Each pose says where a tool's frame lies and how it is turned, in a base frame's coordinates. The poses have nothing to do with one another.
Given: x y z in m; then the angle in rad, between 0 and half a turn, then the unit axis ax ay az.
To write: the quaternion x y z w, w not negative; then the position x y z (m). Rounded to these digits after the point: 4 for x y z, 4 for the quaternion.
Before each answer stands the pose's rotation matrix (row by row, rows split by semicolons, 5 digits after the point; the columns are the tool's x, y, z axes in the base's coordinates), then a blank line. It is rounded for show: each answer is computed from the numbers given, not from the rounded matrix.
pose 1, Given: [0.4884 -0.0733 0.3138 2.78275 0.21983 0.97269 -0.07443]
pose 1, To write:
-0.84273 0.44018 0.30992; 0.38790 0.89570 -0.21739; -0.37328 -0.06298 -0.92558

[0.2163 0.9571 -0.0732 0.1785 0.4884 -0.0733 0.3138]
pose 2, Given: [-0.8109 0.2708 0.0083 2.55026 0.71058 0.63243 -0.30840]
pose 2, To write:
0.09391 0.99440 -0.04852; 0.65055 -0.09818 -0.75309; -0.75363 0.03916 -0.65613

[0.6797 0.6050 -0.2950 0.2914 -0.8109 0.2708 0.0083]
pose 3, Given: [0.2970 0.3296 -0.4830 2.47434 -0.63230 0.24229 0.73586]
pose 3, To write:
-0.07166 -0.72892 -0.68084; 0.18183 -0.68071 0.70963; -0.98072 -0.07294 0.18132

[-0.5974 0.2289 0.6953 0.3275 0.2970 0.3296 -0.4830]
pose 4, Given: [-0.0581 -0.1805 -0.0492 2.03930 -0.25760 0.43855 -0.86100]
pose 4, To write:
-0.35523 0.60424 0.71324; -0.93220 -0.17238 -0.31825; -0.06935 -0.77793 0.62451

[-0.2195 0.3736 -0.7335 0.5237 -0.0581 -0.1805 -0.0492]
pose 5, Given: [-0.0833 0.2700 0.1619 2.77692 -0.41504 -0.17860 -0.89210]
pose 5, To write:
-0.60105 0.46154 0.65247; -0.17478 -0.87254 0.45620; 0.77986 0.16016 0.60511

[-0.4082 -0.1756 -0.8773 0.1813 -0.0833 0.2700 0.1619]
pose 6, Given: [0.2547 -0.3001 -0.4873 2.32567 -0.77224 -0.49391 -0.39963]
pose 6, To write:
0.31977 0.93383 0.16032; 0.35169 -0.27410 0.89509; 0.87981 -0.22984 -0.41607

[-0.7089 -0.4534 -0.3668 0.3967 0.2547 -0.3001 -0.4873]
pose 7, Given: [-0.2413 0.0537 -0.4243 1.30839 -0.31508 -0.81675 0.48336]
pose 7, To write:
0.33293 -0.27623 -0.90159; 0.65740 0.75345 0.01192; 0.67600 -0.59667 0.43244

[-0.1917 -0.4970 0.2941 0.7935 -0.2413 0.0537 -0.4243]
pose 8, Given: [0.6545 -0.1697 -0.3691 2.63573 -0.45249 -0.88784 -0.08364]
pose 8, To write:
-0.49091 0.79369 -0.35926; 0.71263 0.60303 0.35848; 0.50117 -0.08004 -0.86164

[-0.4381 -0.8596 -0.0810 0.2502 0.6545 -0.1697 -0.3691]
